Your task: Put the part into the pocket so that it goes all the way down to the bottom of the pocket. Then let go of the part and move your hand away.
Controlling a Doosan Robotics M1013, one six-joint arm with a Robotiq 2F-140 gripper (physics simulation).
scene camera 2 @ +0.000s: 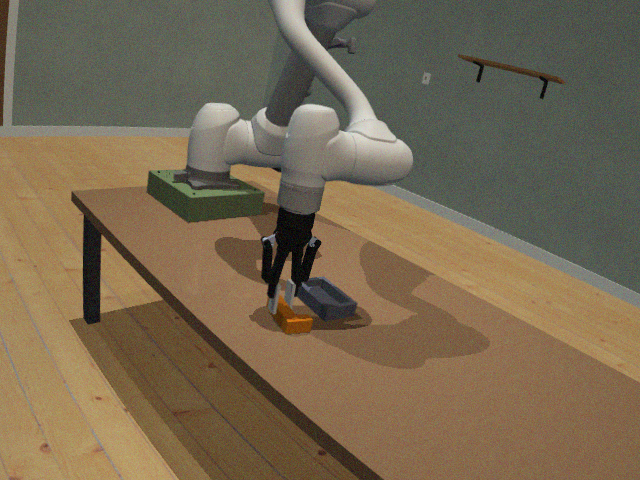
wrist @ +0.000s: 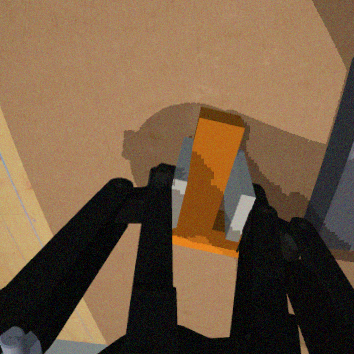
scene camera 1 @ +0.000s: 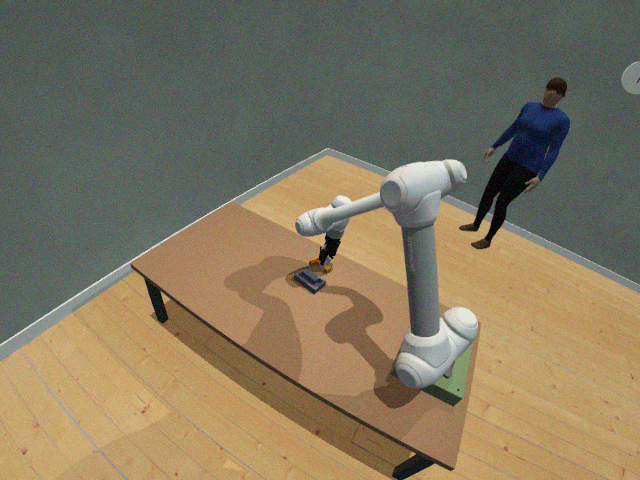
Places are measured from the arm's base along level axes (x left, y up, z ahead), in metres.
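Where they show: gripper, fingertip midpoint: [scene camera 2: 279, 310] [wrist: 208, 160] [scene camera 1: 323, 267]; arm's base, link origin: [scene camera 2: 206, 181].
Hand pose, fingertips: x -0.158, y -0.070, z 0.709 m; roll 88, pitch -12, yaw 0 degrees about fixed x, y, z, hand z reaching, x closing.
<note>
Each offset is from my fingertips to the top centre of the thing. Level surfaces: height alone.
The part is an orange L-shaped block @[dz +0.021, dx +0.011, dy +0.018 m] [scene camera 1: 314, 262] [scene camera 2: 298, 325] [wrist: 220, 137]. My gripper [scene camera 1: 323, 265] [scene camera 2: 281, 303] [wrist: 208, 160] points down and is shut on its long arm, one grey fingertip pad on each side. The short foot of the L lies at the lower end in the wrist view, partly hidden by the right pad. The block is low at the table top; whether it touches the table is not clear. The pocket is in a dark blue-grey tray-like block @[dz -0.005, dx +0.136, dy +0.024 m] [scene camera 1: 310, 282] [scene camera 2: 339, 311] [wrist: 334, 150], beside the part and apart from it, with raised walls.
The brown table @[dy -0.012 m] [scene camera 1: 206, 242] [scene camera 2: 413, 413] [wrist: 100, 75] bears all of this. The arm's green base block [scene camera 1: 450, 390] [scene camera 2: 222, 206] stands at one end of the table. A person [scene camera 1: 540, 129] in a blue top stands on the floor beyond the table. Arm shadows fall around the pocket block.
</note>
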